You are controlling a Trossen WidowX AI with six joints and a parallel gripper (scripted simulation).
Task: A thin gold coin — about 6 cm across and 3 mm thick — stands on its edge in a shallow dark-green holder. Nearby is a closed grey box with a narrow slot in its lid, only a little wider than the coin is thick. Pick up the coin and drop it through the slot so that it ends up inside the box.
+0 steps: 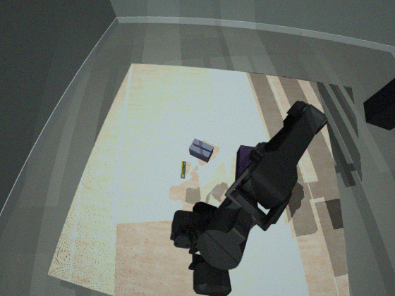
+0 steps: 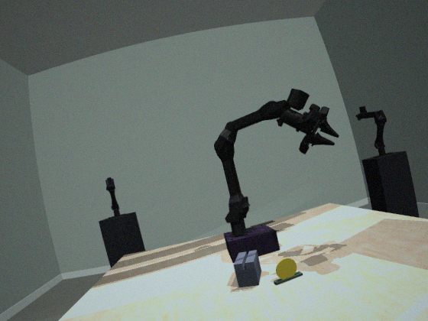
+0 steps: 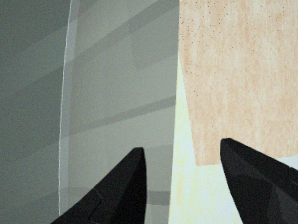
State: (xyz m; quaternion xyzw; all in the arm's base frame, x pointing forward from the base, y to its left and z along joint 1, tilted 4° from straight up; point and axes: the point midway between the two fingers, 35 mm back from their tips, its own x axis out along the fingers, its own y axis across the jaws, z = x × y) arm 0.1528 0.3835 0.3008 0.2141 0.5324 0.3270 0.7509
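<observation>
Right now my gripper tip is 160 mm short of the gold coin, 280 mm to the left of it and 330 mm above it.
</observation>
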